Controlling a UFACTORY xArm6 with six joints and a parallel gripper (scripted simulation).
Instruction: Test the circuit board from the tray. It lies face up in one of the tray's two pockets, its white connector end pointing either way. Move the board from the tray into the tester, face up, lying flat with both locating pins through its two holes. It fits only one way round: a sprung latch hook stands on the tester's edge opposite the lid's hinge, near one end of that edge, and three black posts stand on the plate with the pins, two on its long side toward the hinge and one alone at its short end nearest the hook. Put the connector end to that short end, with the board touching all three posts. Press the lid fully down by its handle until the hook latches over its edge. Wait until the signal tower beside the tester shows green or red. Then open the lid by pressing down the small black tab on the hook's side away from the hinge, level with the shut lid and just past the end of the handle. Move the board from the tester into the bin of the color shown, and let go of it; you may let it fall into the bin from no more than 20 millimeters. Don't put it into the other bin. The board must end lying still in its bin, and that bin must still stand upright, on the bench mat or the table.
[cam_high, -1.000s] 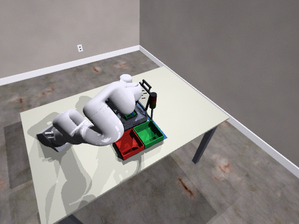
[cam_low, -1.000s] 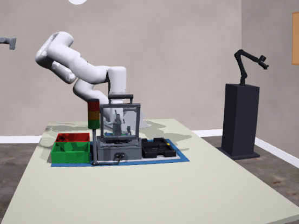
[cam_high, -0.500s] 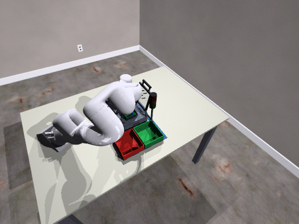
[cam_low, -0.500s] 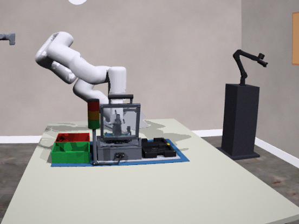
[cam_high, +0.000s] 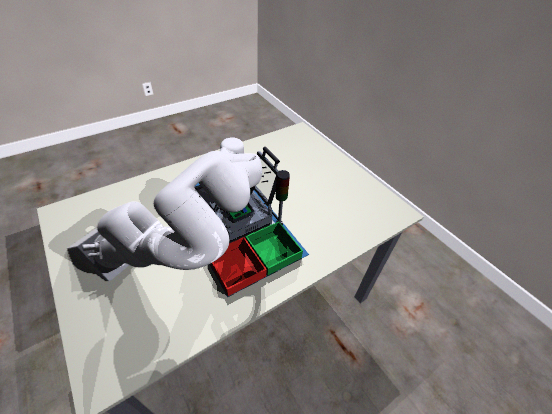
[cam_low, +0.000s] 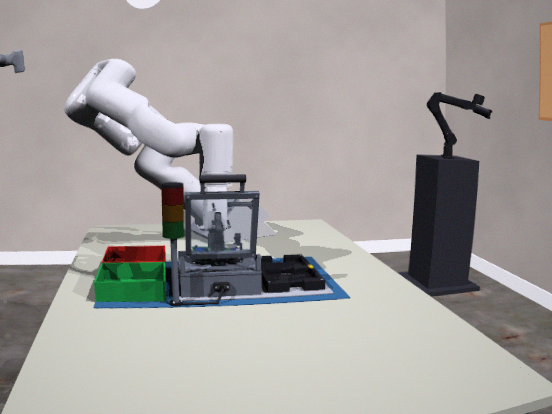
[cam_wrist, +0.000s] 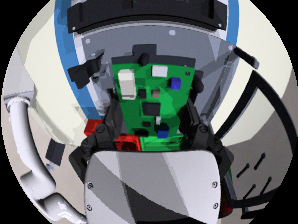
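Right now my hand is right at the green circuit board. From my hand the other things lie so: tester plate (10 mm to the left, 10 mm below, 10 mm ahead); then green bin (200 mm to the right, 70 mm below, 50 mm ahead); then clear lid (130 mm ahead, 100 mm above).
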